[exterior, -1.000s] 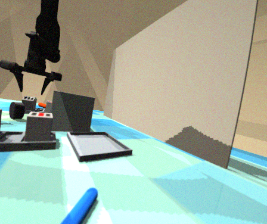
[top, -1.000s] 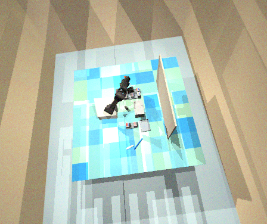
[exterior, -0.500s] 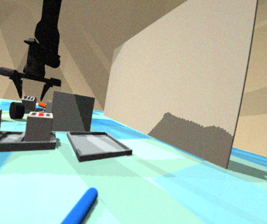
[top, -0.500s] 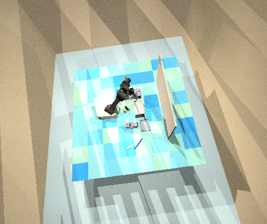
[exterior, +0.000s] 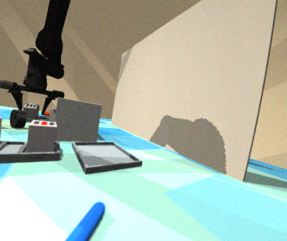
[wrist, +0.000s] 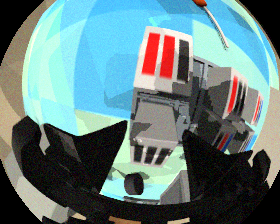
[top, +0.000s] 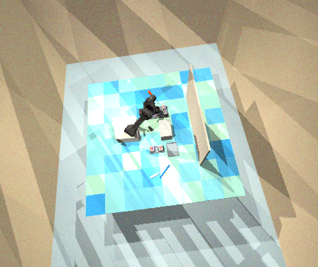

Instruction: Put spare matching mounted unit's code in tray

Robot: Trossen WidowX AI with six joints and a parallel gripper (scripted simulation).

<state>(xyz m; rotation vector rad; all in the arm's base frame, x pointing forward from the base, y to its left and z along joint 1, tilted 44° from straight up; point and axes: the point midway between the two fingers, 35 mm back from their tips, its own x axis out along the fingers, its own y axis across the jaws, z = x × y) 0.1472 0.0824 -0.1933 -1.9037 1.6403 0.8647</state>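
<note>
My gripper tip is now 210 mm short of the shallow dark tray, 330 mm to the left of it and 20 mm above it. Also, from my gripper tip: plain grey box (150 mm ahead, 150 mm to the right, 20 mm above); then black cylinder (10 mm ahead, 140 mm to the right); then dark rack (70 mm ahead, 340 mm to the right, 20 mm below).
</note>
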